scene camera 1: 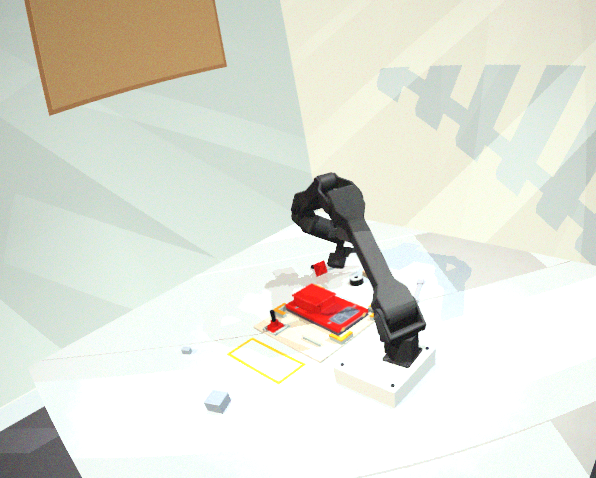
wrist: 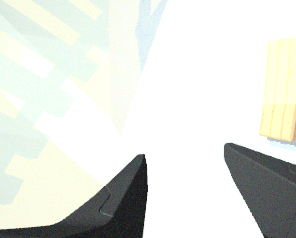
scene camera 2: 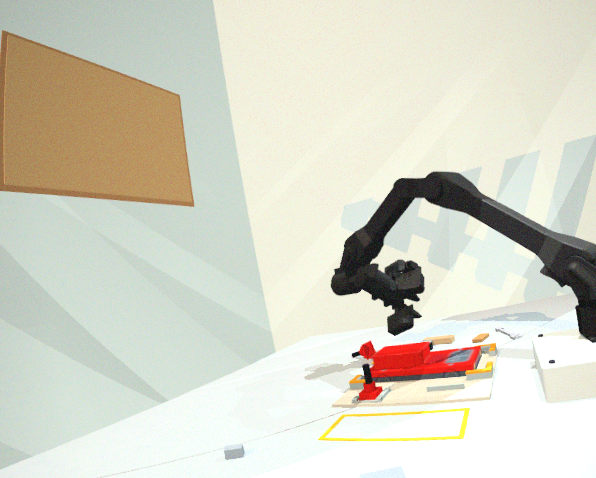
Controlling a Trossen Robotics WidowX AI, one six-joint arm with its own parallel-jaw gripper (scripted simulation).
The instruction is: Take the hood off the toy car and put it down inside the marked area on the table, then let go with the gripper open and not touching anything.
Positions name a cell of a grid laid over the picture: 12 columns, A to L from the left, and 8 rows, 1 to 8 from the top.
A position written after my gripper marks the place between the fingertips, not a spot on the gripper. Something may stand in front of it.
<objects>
My gripper shows in scene camera 1 (H5), in the wrist view (H6) and in scene camera 2 (I6). A hood shows in scene camera 1 (G6) and in scene camera 2 (I6); in the wrist view it is out of frame.
</objects>
